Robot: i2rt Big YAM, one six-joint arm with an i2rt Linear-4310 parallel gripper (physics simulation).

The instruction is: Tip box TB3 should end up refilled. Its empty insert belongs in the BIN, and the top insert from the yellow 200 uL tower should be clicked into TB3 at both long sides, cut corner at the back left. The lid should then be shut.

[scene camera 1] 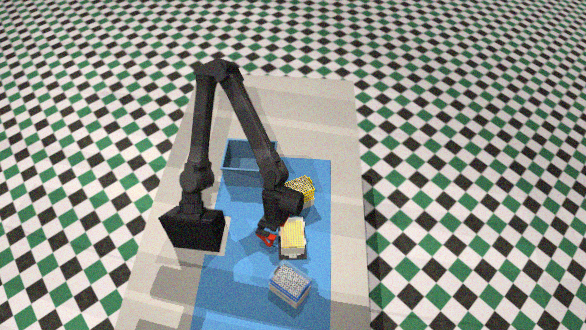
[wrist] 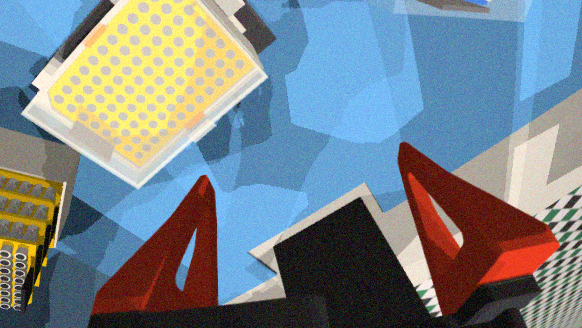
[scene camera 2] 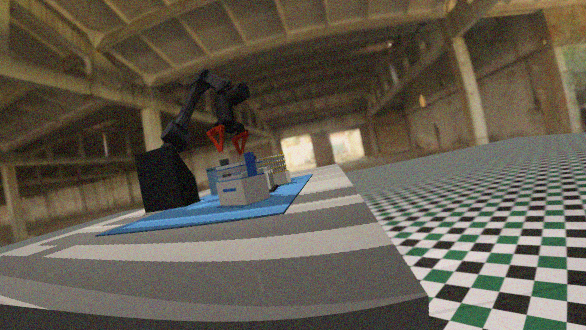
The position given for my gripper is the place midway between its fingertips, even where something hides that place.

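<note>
There's a blue bin (scene camera 1: 239, 167), and there's my gripper (scene camera 2: 231, 153), which is open and holding nothing. From the wrist I can see a clear lid (wrist: 138, 89), and I also get the gripper (wrist: 303, 166) and the bin (wrist: 67, 285) there.
</note>
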